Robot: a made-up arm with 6 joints.
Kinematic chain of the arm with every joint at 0, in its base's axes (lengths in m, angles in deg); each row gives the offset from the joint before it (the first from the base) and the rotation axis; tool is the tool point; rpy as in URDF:
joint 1: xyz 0 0 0.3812 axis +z
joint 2: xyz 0 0 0 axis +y
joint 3: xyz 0.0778 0 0.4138 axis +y
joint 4: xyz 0.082 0 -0.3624 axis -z
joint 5: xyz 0 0 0 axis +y
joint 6: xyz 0.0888 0 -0.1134 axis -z
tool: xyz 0 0 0 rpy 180 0 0
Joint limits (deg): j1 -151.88..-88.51 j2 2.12..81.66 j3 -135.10..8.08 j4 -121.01..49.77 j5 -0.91..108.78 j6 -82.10..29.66
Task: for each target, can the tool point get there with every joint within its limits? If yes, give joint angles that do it. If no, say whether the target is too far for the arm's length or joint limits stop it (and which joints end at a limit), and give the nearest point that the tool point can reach.
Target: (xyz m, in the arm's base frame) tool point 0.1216 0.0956 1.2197
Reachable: no: joint limits stop it (at a limit: joint 1, joint 2, joint 3, joint 5) | nearest point 0.0382 -0.3250 1.2378 | short by 0.429 m
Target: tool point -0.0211 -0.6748 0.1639
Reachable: yes | joints -94.19 51.48 -75.04 -43.60 21.56 15.27
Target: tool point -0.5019 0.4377 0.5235
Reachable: no: joint limits stop it (at a limit: joint 1, joint 2, joint 5) | nearest point -0.3193 -0.0166 0.4240 | short by 0.500 m
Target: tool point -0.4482 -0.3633 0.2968
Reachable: yes | joints -140.84 28.97 -57.39 -14.33 40.20 12.57
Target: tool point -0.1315 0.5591 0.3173
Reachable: no: joint limits stop it (at a limit: joint 1, joint 2, joint 3) | nearest point -0.0711 0.1148 0.2895 | short by 0.449 m
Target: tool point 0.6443 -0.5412 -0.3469
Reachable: no: too far | nearest point 0.1036 -0.5095 -0.1098 | short by 0.591 m
